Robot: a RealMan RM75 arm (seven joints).
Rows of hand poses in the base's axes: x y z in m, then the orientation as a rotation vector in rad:
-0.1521, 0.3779, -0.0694, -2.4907, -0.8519, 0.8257
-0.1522, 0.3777, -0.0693, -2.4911, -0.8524, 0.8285
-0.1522, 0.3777, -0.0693, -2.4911, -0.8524, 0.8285
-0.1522, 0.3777, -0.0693, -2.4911, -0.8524, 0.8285
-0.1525, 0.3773, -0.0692, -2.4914, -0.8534, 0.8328
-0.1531, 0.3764, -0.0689, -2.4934, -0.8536, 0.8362
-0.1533, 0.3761, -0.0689, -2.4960, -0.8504, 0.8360
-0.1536, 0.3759, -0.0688, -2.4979, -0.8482, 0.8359
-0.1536, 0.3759, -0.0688, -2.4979, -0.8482, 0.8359
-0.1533, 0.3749, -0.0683, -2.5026, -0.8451, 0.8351
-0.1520, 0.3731, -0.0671, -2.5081, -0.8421, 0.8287
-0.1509, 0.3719, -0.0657, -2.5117, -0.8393, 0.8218
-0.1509, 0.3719, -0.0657, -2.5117, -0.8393, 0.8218
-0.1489, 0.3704, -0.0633, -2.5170, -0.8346, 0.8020
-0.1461, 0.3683, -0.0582, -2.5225, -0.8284, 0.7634
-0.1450, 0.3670, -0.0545, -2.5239, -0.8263, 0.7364
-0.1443, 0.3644, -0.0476, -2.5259, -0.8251, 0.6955
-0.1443, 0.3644, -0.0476, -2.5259, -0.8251, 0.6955
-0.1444, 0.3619, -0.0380, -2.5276, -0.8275, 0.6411
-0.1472, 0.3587, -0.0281, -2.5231, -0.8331, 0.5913
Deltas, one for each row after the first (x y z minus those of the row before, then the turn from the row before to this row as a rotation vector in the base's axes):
-0.0001, -0.0002, 0.0001, -0.0016, 0.0013, 0.0010
0.0000, 0.0000, 0.0000, 0.0000, 0.0000, 0.0000
0.0000, 0.0000, 0.0000, 0.0000, 0.0000, 0.0000
-0.0003, -0.0004, 0.0001, -0.0022, 0.0020, 0.0016
-0.0006, -0.0009, 0.0003, -0.0032, 0.0009, 0.0009
-0.0002, -0.0003, 0.0000, -0.0020, -0.0006, -0.0023
-0.0003, -0.0002, 0.0001, -0.0015, -0.0004, -0.0015
0.0000, 0.0000, 0.0000, 0.0000, 0.0000, 0.0000
0.0003, -0.0010, 0.0005, -0.0035, -0.0019, -0.0023
0.0013, -0.0018, 0.0012, -0.0017, -0.0054, -0.0033
0.0011, -0.0012, 0.0014, 0.0001, -0.0048, -0.0033
0.0000, 0.0000, 0.0000, 0.0000, 0.0000, 0.0000
0.0020, -0.0015, 0.0024, 0.0044, -0.0124, -0.0073
0.0028, -0.0021, 0.0051, 0.0123, -0.0228, -0.0121
0.0011, -0.0013, 0.0037, 0.0104, -0.0155, -0.0069
0.0007, -0.0026, 0.0069, 0.0153, -0.0241, -0.0089
0.0000, 0.0000, 0.0000, 0.0000, 0.0000, 0.0000
-0.0001, -0.0025, 0.0096, 0.0203, -0.0329, -0.0088
-0.0028, -0.0032, 0.0099, 0.0230, -0.0289, -0.0054

